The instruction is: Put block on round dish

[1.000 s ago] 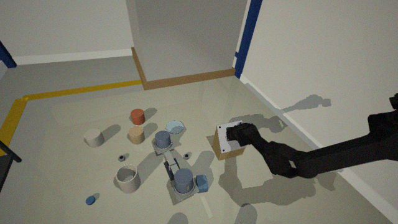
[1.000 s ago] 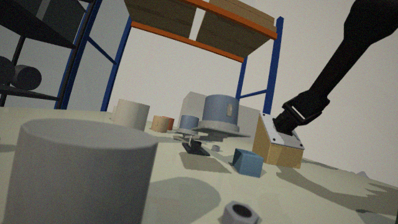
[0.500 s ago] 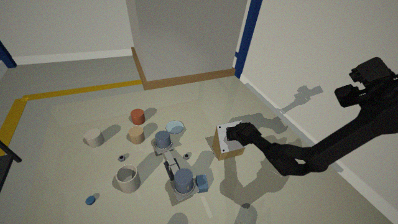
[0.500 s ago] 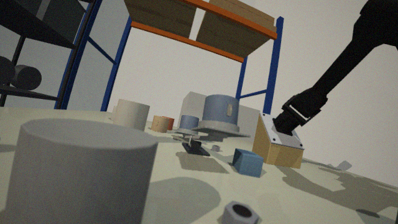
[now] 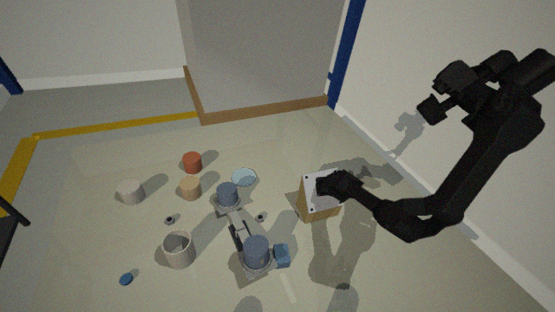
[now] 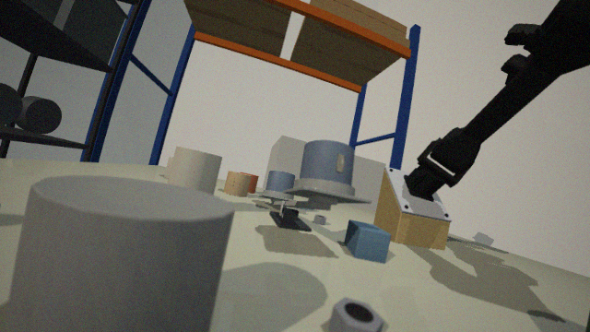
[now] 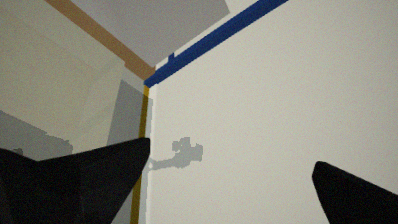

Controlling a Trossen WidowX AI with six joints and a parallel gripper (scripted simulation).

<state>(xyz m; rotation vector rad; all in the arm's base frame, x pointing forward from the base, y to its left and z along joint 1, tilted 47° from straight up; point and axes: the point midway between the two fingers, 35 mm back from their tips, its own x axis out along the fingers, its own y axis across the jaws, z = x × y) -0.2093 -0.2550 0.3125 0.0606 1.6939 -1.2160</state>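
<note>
Right now my gripper tip is 58 cm short of the grey block, 46 cm above it and 10 cm to the left of it. From my gripper tip the other things lie so: blue block: 49 cm below, 45 cm ahead, 13 cm to the left; balance: 56 cm ahead, 47 cm below, 3 cm to the left; blue-grey cup: 52 cm ahead, 39 cm below, 16 cm to the left.
</note>
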